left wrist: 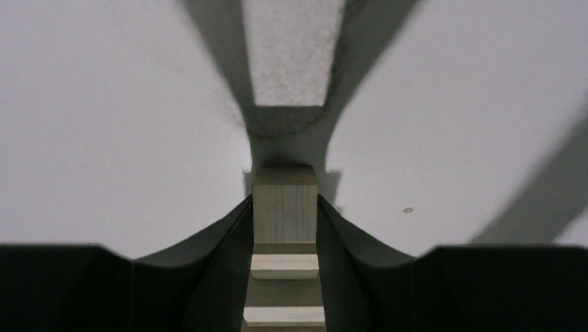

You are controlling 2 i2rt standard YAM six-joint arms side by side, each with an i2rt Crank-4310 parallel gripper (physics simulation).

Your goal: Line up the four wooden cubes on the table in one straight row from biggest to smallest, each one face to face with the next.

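Note:
A wooden cube is in the middle of the left wrist view, between the fingertips of my left gripper. Both fingertips touch its sides, and the gripper is shut on it. Below it in the view, in line with it, show parts of more wooden cubes, one with a pale narrow face and another with a pale face near the bottom edge. The fingers cover their sides, so I cannot tell whether their faces touch. The rest of the row is cut off by the frame's edge. My right gripper does not show.
The pale table top lies around the cubes. Dark shadows of the gripper fall across it above the cube, and another broad shadow crosses at the right. A small ring-shaped mark is on the table to the right.

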